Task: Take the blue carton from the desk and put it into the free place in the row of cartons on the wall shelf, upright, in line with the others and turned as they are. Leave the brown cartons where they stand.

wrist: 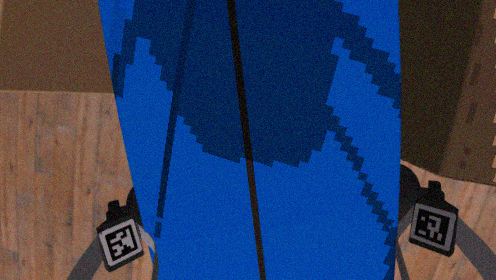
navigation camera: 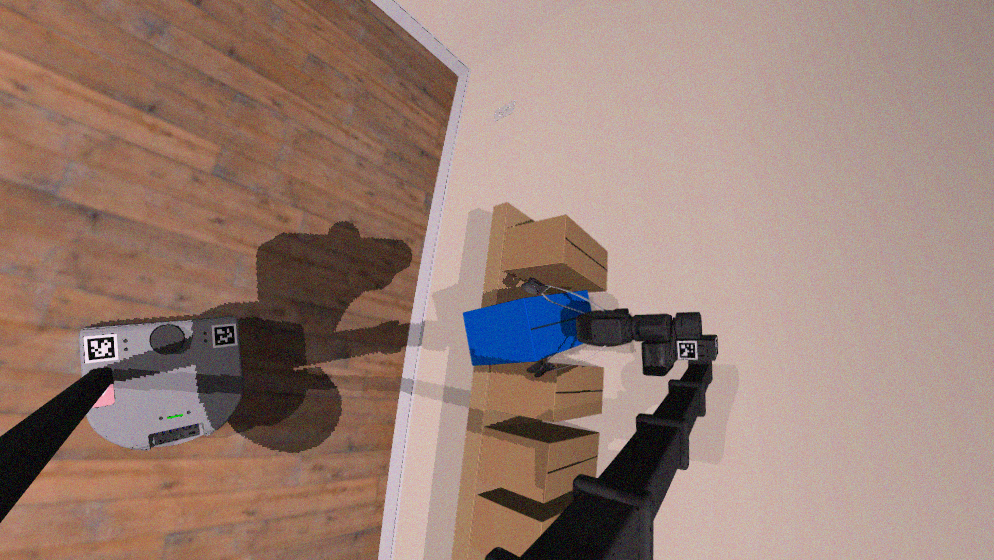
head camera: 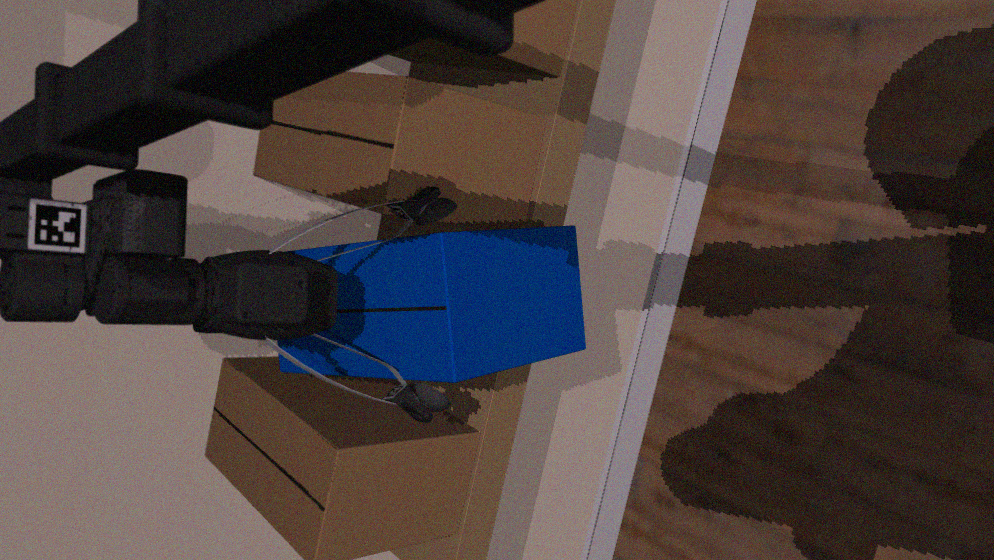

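Where they show: robot's base, link origin: [navigation camera: 167, 337].
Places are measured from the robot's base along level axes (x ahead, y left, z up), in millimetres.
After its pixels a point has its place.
The blue carton [head camera: 514, 299] {x -25, y -510, z 806 mm} [navigation camera: 507, 337] {x -32, y -509, z 829 mm} [wrist: 300, 210] {x -34, y -588, z 893 mm} is between two brown cartons in the wall shelf row, its dark-lined face toward the wrist. It looks tilted and slightly turned against the row, and its lower front edge juts past the front of the shelf [head camera: 490, 431] {x 111, y -650, z 697 mm} [navigation camera: 467, 507] {x -434, y -485, z 690 mm}. Whether its base touches the shelf is hidden. My gripper [head camera: 422, 304] {x -21, y -571, z 830 mm} [navigation camera: 536, 326] {x -21, y -571, z 830 mm} [wrist: 269, 195] {x -21, y -571, z 830 mm} is shut on the blue carton, one finger on each side; the pads are partly hidden at its side edges in the wrist view.
One brown carton [head camera: 389, 486] {x 156, y -669, z 817 mm} [navigation camera: 549, 243] {x 162, y -671, z 846 mm} stands on one side, close to a fingertip. Another brown carton [head camera: 479, 132] {x -184, y -570, z 794 mm} [navigation camera: 577, 389] {x -177, y -675, z 887 mm} is close on the other side, with more beyond it. The arm [head camera: 208, 55] {x -90, y -297, z 1175 mm} [navigation camera: 626, 445] {x -87, y -280, z 1140 mm} extends along the wall above the row. The base [navigation camera: 153, 389] {x -114, y 38, z 160 mm} stands on the floor.
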